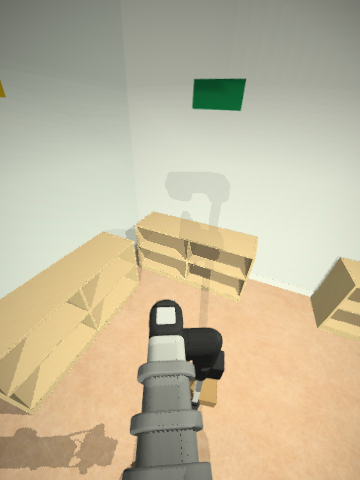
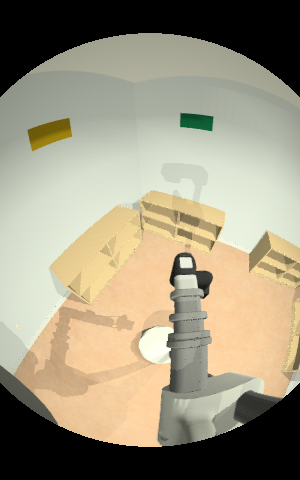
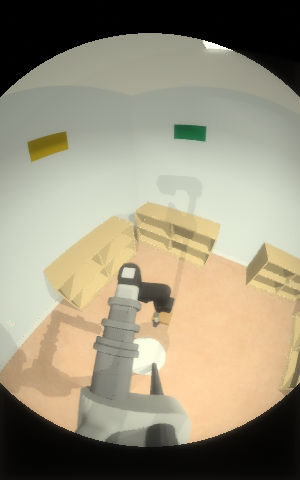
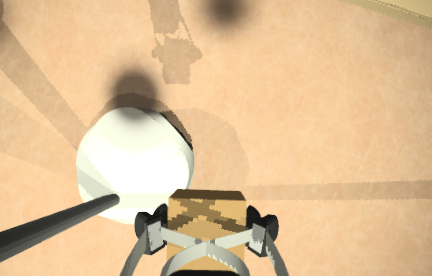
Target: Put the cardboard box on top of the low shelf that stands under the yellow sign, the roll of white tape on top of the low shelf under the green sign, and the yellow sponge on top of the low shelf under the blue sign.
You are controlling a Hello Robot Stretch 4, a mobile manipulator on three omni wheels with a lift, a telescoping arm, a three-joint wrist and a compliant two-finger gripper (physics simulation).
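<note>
My gripper is shut on the cardboard box, a brown block held between both fingertips above the floor. The low shelf under the yellow sign stands along the left wall, ahead and left of the gripper. The low shelf under the green sign stands against the far wall. The white tape, yellow sponge and blue sign do not show.
Another low shelf stands at the right, and part of a further shelf shows at the right edge. My white round base is below the arm. The two left shelves nearly meet at the corner.
</note>
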